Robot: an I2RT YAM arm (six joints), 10 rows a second.
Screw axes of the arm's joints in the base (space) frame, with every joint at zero. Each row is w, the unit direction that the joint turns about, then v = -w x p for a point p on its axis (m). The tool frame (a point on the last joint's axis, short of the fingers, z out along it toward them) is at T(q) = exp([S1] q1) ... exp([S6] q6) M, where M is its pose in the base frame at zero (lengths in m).
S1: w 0 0 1 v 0.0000 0.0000 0.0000
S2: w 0 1 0 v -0.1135 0.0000 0.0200
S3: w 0 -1 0 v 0.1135 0.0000 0.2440
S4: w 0 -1 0 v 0.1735 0.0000 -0.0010
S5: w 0 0 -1 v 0.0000 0.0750 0.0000
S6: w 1 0 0 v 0.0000 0.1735 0.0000
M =
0 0 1 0.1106
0 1 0 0.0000
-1 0 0 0.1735
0 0 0 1
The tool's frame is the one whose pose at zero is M.
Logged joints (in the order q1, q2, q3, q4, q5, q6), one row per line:
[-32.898, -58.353, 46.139, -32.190, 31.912, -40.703]
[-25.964, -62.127, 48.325, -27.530, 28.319, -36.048]
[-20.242, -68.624, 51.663, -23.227, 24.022, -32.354]
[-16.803, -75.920, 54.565, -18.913, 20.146, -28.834]
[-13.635, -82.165, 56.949, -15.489, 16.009, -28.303]
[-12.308, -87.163, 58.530, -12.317, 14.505, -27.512]
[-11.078, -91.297, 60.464, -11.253, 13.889, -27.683]
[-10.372, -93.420, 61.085, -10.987, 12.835, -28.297]
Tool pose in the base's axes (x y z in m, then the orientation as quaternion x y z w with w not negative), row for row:
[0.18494, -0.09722, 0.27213, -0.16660, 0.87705, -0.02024, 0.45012]
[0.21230, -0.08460, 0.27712, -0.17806, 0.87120, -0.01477, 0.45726]
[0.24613, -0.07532, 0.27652, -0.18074, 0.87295, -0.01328, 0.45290]
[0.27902, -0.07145, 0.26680, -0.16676, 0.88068, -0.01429, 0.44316]
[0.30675, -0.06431, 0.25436, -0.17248, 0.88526, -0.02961, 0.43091]
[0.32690, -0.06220, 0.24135, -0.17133, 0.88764, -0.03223, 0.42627]
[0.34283, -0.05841, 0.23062, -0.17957, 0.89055, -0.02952, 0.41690]
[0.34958, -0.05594, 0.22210, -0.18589, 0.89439, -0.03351, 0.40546]
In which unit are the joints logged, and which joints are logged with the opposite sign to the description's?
The joints are logged in degrees. Opposite sign: q2, q5.
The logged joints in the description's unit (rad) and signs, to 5 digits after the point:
[-0.57418, 1.01845, 0.80528, -0.56182, -0.55697, -0.71040]
[-0.45316, 1.08432, 0.84343, -0.48049, -0.49426, -0.62916]
[-0.35329, 1.19771, 0.90169, -0.40539, -0.41926, -0.56468]
[-0.29327, 1.32505, 0.95234, -0.33009, -0.35161, -0.50325]
[-0.23798, 1.43405, 0.99395, -0.27033, -0.27941, -0.49398]
[-0.21482, 1.52128, 1.02154, -0.21497, -0.25316, -0.48017]
[-0.19335, 1.59343, 1.05530, -0.19640, -0.24241, -0.48316]
[-0.18103, 1.63049, 1.06613, -0.19176, -0.22401, -0.49388]

